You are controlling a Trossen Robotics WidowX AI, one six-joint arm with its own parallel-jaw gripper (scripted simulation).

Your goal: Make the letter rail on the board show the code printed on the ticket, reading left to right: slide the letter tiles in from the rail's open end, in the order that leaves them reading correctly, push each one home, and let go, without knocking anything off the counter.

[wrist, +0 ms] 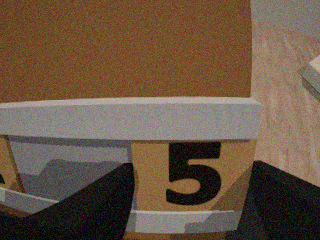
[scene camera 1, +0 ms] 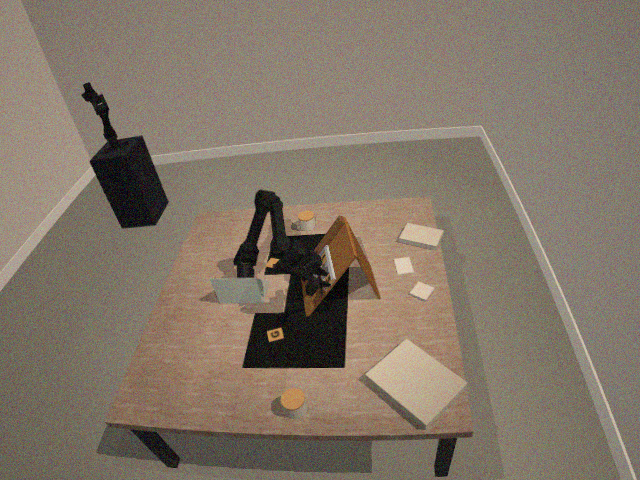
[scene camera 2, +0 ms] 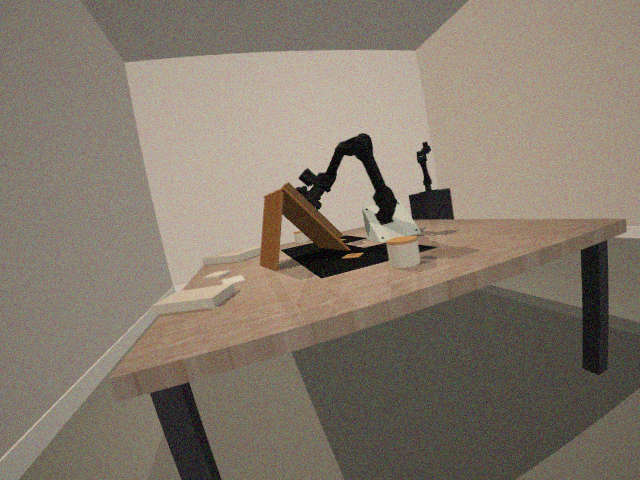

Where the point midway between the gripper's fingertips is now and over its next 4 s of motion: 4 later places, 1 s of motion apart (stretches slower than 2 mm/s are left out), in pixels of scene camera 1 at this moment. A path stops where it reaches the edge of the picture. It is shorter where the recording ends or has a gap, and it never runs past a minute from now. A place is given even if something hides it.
My gripper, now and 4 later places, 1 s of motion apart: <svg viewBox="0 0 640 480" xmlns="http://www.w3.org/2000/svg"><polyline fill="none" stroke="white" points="329,279 328,276 327,273 327,271 326,268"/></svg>
